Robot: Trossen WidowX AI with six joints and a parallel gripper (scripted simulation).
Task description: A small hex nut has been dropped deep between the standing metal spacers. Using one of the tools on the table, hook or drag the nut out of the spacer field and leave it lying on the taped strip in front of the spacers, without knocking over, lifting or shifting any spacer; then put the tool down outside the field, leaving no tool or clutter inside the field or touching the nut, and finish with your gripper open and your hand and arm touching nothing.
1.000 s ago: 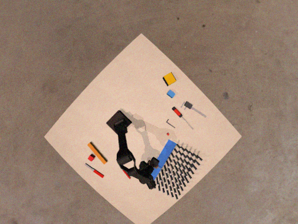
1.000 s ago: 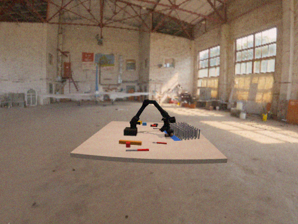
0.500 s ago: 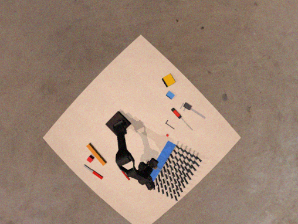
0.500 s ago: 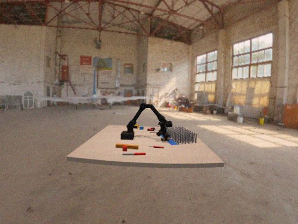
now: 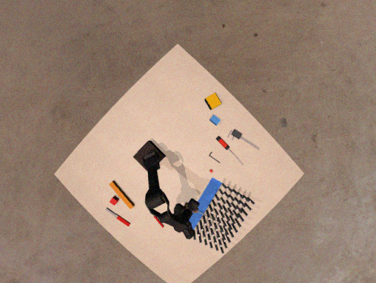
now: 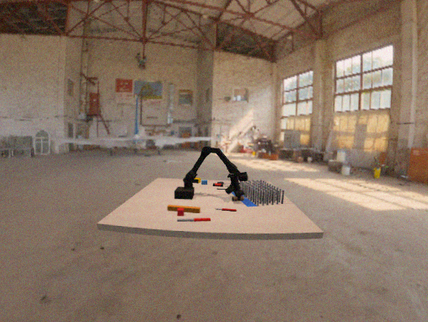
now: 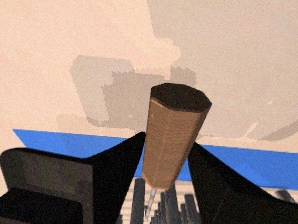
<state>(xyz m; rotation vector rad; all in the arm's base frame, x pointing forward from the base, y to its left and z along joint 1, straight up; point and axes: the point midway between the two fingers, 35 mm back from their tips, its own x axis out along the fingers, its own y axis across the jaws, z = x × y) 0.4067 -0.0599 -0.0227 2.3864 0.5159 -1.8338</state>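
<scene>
Now: the blue taped strip 4 cm ahead of my gripper tip, 6 cm to the left of it and 1 cm below it. The rest, counted from my gripper tip: red cube 10 cm behind, 26 cm to the left, 1 cm below; then red block 38 cm behind, 37 cm to the right, 1 cm above; then orange bar 37 cm behind, 30 cm to the right.
</scene>
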